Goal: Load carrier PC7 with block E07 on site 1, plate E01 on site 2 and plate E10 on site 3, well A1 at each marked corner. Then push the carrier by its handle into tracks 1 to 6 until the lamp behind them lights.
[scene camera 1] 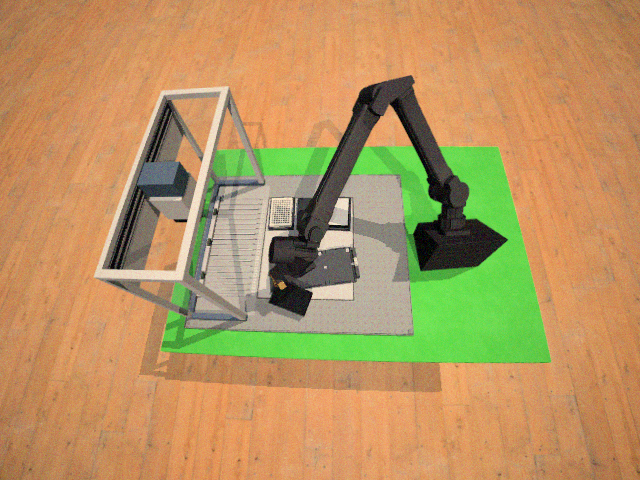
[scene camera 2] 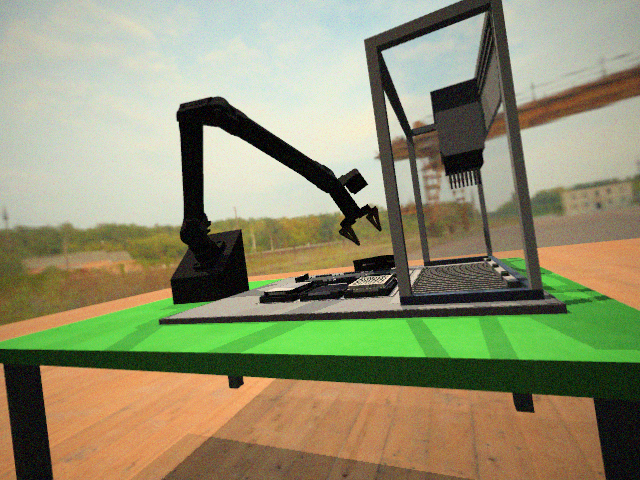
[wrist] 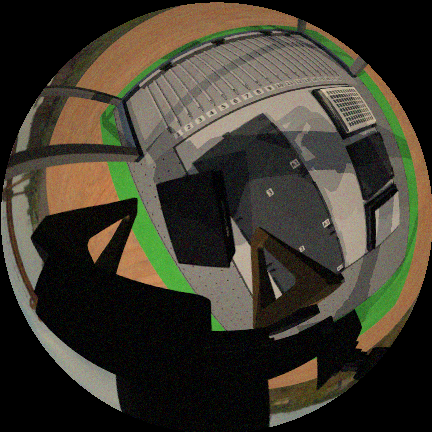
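Pixels of known places: gripper, fingertip midpoint: [scene camera 1: 285, 277] [scene camera 2: 370, 238] [wrist: 196, 219]; arm's base, origin of the base link: [scene camera 1: 450, 229] [scene camera 2: 210, 256].
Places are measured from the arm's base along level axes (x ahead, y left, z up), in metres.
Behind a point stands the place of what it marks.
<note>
My gripper [scene camera 2: 369, 236] {x 0.554, y 0.123, z -0.014 m} [wrist: 196, 219] {x 0.554, y 0.123, z -0.014 m} is open, above the left end of the work area, with its fingers wide apart. A black block [scene camera 1: 292, 300] {x 0.544, y 0.183, z -0.088 m} [scene camera 2: 373, 262] {x 0.553, y 0.123, z -0.096 m} [wrist: 192, 220] {x 0.554, y 0.166, z -0.085 m} is below the fingers, out of their grip. It overlaps the carrier's long side and looks tilted; its label does not show. The dark carrier [scene camera 1: 336, 266] {x 0.388, y 0.058, z -0.126 m} [wrist: 295, 200] {x 0.503, y 0.036, z -0.127 m} sits askew outside the tracks [scene camera 1: 235, 222] {x 0.781, y -0.162, z -0.138 m} [scene camera 2: 457, 279] [wrist: 215, 85] {x 0.738, y 0.026, z -0.137 m}, its handle [scene camera 1: 355, 262] {x 0.320, y 0.054, z -0.108 m} toward the arm base. Site labels 2, 3 and A1 show. A white welled plate [scene camera 1: 281, 212] {x 0.589, y -0.178, z -0.116 m} [scene camera 2: 369, 282] {x 0.590, y -0.209, z -0.112 m} [wrist: 350, 109] {x 0.583, y -0.160, z -0.111 m} stands in a holder. Plate labels are unreadable.
A dark holder [wrist: 371, 162] {x 0.484, y -0.154, z -0.126 m} and a white-topped item [scene camera 1: 342, 212] {x 0.350, y -0.156, z -0.111 m} [wrist: 386, 220] {x 0.368, y -0.149, z -0.111 m} stand in line beside the welled plate. A gantry frame [scene camera 1: 206, 175] {x 0.692, y -0.032, z 0.341 m} [scene camera 2: 387, 170] {x 0.675, y -0.350, z 0.103 m} with a hanging multi-tip head [scene camera 1: 164, 180] {x 0.813, y -0.043, z 0.322 m} [scene camera 2: 457, 124] spans the tracks. Its near posts stand close to the gripper.
</note>
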